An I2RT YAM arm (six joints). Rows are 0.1 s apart.
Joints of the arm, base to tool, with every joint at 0 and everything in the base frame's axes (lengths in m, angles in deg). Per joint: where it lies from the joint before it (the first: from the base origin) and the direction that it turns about. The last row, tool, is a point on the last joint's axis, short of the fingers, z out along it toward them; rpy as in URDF.
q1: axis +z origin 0 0 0.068
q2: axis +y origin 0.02 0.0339 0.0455
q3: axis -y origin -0.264 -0.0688 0
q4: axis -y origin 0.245 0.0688 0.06
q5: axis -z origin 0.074 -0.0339 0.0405
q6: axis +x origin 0.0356 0 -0.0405
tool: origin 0 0 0 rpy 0 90 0
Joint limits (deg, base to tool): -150..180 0..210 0..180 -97..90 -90..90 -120..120
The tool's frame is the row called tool.
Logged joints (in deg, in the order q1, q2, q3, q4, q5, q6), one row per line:
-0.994, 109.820, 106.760, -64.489, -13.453, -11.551
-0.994, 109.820, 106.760, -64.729, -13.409, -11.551
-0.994, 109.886, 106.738, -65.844, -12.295, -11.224
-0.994, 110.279, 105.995, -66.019, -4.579, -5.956
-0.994, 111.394, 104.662, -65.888, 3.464, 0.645
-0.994, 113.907, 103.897, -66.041, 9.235, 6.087
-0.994, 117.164, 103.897, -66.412, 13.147, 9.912
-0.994, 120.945, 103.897, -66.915, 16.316, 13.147
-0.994, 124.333, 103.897, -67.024, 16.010, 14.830
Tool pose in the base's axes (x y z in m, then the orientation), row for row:
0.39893, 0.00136, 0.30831, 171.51, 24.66, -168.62
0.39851, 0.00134, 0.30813, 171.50, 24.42, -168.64
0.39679, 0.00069, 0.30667, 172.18, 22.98, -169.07
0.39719, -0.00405, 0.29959, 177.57, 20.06, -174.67
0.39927, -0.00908, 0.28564, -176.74, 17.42, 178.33
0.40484, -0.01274, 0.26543, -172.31, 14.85, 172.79
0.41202, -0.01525, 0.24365, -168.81, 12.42, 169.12
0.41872, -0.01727, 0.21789, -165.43, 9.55, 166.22
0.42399, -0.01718, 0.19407, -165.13, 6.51, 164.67
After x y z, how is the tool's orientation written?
As angles about the fixed x, y, z axes (roll, pitch, yaw), in degrees.
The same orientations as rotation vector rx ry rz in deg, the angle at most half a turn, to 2 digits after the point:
-17.94, 154.63, 14.87
-17.92, 154.87, 14.87
-17.16, 156.39, 13.75
-8.04, 159.81, 4.71
3.08, 162.53, -4.99
11.83, 164.80, -12.44
17.69, 166.85, -18.09
22.29, 169.28, -23.38
24.48, 172.23, -23.82

